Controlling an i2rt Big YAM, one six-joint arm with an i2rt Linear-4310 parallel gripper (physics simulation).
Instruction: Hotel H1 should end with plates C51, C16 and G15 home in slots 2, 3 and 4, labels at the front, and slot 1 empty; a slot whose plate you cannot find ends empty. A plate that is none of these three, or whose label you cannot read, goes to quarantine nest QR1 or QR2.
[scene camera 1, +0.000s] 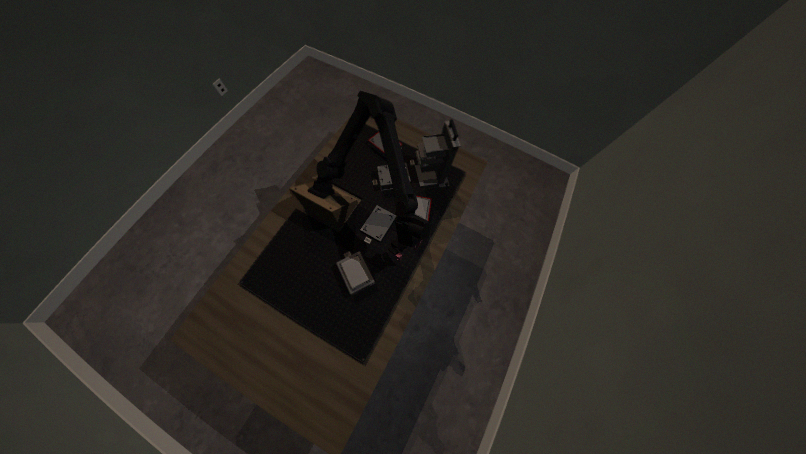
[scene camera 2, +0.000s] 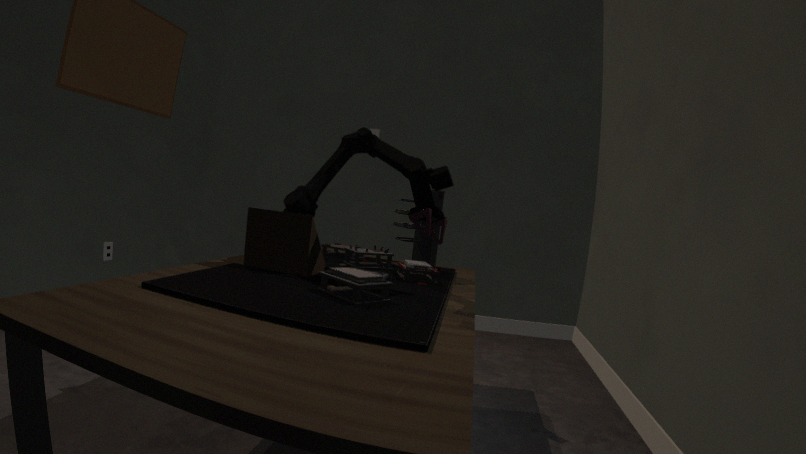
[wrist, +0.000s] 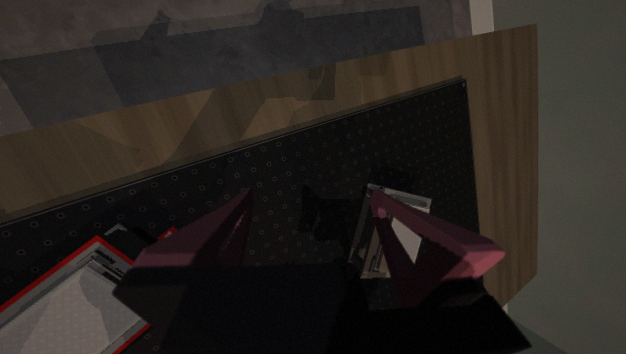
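Pixels of known places: gripper, fingertip midpoint: (scene camera 1: 407, 255) (scene camera 2: 433, 240) (wrist: 314, 194); arm's base, origin of the base link: (scene camera 1: 321, 192) (scene camera 2: 281, 234).
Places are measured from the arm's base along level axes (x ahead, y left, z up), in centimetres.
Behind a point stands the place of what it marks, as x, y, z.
My gripper (scene camera 1: 408, 249) {51.6, -13.5, 5.5} (scene camera 2: 433, 239) {51.6, -13.5, 5.5} (wrist: 314, 194) {51.6, -13.5, 5.5} is open and empty, above the mat's far edge region. A white plate (scene camera 1: 421, 208) {48.3, 15.0, -5.2} (wrist: 60, 315) {49.1, 13.5, -5.2} lies in a red-edged nest, at lower left in the wrist view; its label is not readable. Another pale plate (scene camera 1: 355, 272) {32.6, -28.0, -4.2} (scene camera 2: 356, 274) {32.9, -31.3, -4.2} (wrist: 407, 236) {32.4, -28.4, -4.2} sits on a raised grey stand, partly behind the right finger in the wrist view. Hotel H1 appears to be the dark tower (scene camera 1: 452, 135) {49.1, 41.1, 22.4} with pale shelves at the table's far end; its slot contents and labels cannot be told. A second red-edged nest (scene camera 1: 377, 142) {9.3, 44.2, -6.6} is partly behind the arm.
A grey tray-like station (scene camera 1: 378, 222) {30.7, 0.3, -9.4} with dark corner pieces and a smaller pale station (scene camera 1: 384, 176) {23.2, 23.9, -4.6} stand between the arm base and the hotel. The wooden base block (scene camera 1: 327, 205) {9.2, -7.0, 6.2} (scene camera 2: 280, 242) {3.2, -8.7, -1.6} carries the arm. The black perforated mat (scene camera 1: 304, 304) {16.6, -50.2, -10.5} (scene camera 2: 338, 324) {34.4, -56.2, -10.6} (wrist: 425, 120) {48.1, -46.3, -10.6} lies on the wooden table.
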